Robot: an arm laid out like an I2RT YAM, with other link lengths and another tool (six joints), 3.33 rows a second.
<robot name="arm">
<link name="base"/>
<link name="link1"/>
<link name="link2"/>
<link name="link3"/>
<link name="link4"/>
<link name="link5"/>
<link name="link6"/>
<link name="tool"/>
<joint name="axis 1" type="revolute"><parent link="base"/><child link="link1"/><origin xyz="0 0 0.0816" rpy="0 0 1.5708"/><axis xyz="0 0 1"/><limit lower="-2.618" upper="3.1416"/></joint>
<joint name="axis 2" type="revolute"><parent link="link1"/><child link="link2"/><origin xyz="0.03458 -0.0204 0.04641" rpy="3.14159 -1.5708 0"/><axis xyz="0 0 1"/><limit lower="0" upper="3.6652"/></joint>
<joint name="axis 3" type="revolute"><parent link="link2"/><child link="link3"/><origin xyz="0 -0.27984 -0.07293" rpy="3.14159 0 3.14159"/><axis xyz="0 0 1"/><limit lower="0" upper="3.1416"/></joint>
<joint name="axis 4" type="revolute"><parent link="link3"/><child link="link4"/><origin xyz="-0.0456 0.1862 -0.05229" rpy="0 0 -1.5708"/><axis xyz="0 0 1"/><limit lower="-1.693" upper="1.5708"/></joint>
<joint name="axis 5" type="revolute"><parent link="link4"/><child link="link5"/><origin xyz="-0.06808 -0.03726 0.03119" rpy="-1.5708 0 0"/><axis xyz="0 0 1"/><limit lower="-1.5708" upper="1.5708"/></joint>
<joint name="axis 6" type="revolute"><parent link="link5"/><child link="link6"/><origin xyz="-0.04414 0 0.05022" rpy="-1.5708 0 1.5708"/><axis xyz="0 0 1"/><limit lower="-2.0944" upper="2.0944"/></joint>
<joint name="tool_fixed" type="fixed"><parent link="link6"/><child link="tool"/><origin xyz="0.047 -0.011 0.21" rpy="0 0.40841 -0.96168"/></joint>
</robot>
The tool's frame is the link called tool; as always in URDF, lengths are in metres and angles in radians.
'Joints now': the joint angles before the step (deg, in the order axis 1, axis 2, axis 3, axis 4, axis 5, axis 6). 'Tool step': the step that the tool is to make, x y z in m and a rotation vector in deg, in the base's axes. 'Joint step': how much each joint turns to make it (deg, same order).
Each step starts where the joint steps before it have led.
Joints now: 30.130, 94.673, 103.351, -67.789, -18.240, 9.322
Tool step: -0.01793, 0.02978, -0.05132, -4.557, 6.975, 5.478
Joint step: 5.508, 8.654, -0.001, 0.327, 0.045, 0.001
